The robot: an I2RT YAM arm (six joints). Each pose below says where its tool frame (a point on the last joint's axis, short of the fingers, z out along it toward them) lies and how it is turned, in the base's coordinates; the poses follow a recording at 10 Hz.
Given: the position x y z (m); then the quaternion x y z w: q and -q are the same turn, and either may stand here.
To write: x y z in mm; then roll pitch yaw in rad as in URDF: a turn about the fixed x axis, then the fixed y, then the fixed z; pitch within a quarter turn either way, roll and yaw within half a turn. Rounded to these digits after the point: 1 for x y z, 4 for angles.
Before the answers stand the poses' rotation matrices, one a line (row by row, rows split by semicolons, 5 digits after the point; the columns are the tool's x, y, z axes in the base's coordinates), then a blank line. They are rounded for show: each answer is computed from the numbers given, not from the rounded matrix.
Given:
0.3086, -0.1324, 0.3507, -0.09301, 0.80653, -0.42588, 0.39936
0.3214, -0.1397, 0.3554, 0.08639, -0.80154, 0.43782, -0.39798
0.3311, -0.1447, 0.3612, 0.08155, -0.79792, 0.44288, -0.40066
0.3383, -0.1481, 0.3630, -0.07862, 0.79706, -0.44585, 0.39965
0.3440, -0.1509, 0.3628, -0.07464, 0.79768, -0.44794, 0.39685
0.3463, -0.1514, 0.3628, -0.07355, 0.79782, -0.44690, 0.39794
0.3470, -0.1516, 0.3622, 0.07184, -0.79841, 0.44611, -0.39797
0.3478, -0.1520, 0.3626, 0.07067, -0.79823, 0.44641, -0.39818
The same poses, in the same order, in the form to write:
-0.66372 0.19013 0.72341; -0.49019 0.61995 -0.61268; -0.56497 -0.76126 -0.31828
-0.66830 0.21000 0.71364; -0.48698 0.60170 -0.63309; -0.56234 -0.77062 -0.29985
-0.66564 0.22475 0.71162; -0.48503 0.59441 -0.64142; -0.56716 -0.77211 -0.28666
-0.66819 0.23104 0.70720; -0.48170 0.59007 -0.64791; -0.56699 -0.77359 -0.28299
-0.67388 0.23645 0.69998; -0.47461 0.58756 -0.65538; -0.56625 -0.77386 -0.28372
-0.67247 0.23832 0.70071; -0.47304 0.58974 -0.65455; -0.56923 -0.77163 -0.28385
-0.67292 0.24036 0.69957; -0.46979 0.59166 -0.65517; -0.57138 -0.76953 -0.28522
-0.67292 0.24268 0.69878; -0.46833 0.59145 -0.65640; -0.57259 -0.76896 -0.28434

308.6, -132.4, 350.7, -1.9668, 0.6004, -2.5055
321.4, -139.7, 355.4, -1.9419, 0.5972, -2.5119
331.1, -144.7, 361.2, -1.9263, 0.6030, -2.5119
338.3, -148.1, 363.0, -1.9215, 0.6028, -2.5170
344.0, -150.9, 362.8, -1.9222, 0.6019, -2.5280
346.3, -151.4, 362.8, -1.9233, 0.6056, -2.5286
347.0, -151.6, 362.2, -1.9257, 0.6082, -2.5321
347.8, -152.0, 362.6, -1.9250, 0.6097, -2.5336

